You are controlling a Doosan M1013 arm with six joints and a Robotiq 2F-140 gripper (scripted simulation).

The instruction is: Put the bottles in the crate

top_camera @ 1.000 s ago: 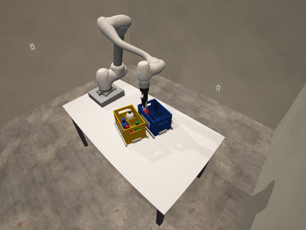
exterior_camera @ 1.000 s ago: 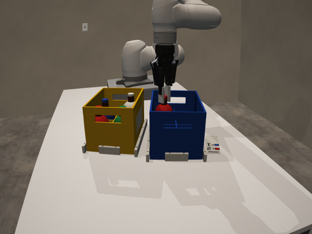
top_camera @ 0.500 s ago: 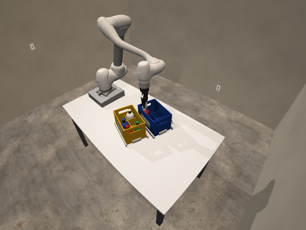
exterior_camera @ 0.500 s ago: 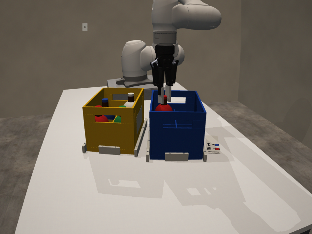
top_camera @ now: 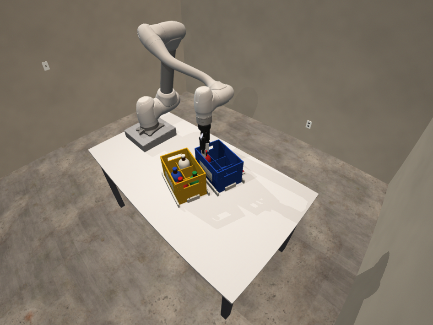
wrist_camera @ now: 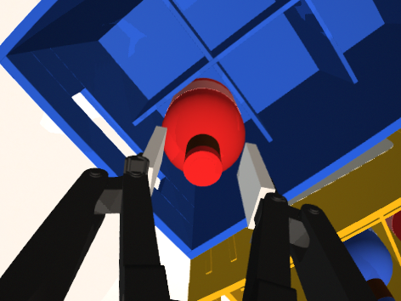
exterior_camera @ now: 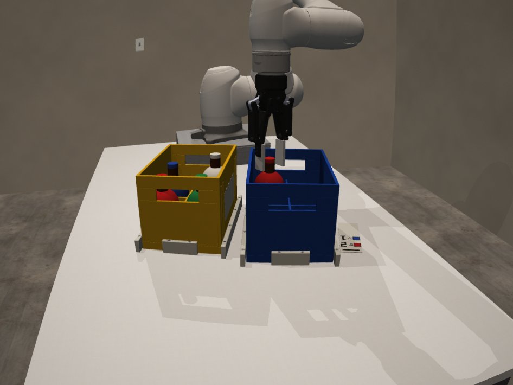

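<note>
My hand is 60 mm short of the green bottle, 190 mm to the left of it and 80 mm above it. Round my hand: white-label bottle 90 mm behind, 110 mm to the right, 80 mm below; then yellow crate 40 mm behind, 190 mm to the right, 90 mm below; then blue crate 100 mm ahead, 90 mm below.
</note>
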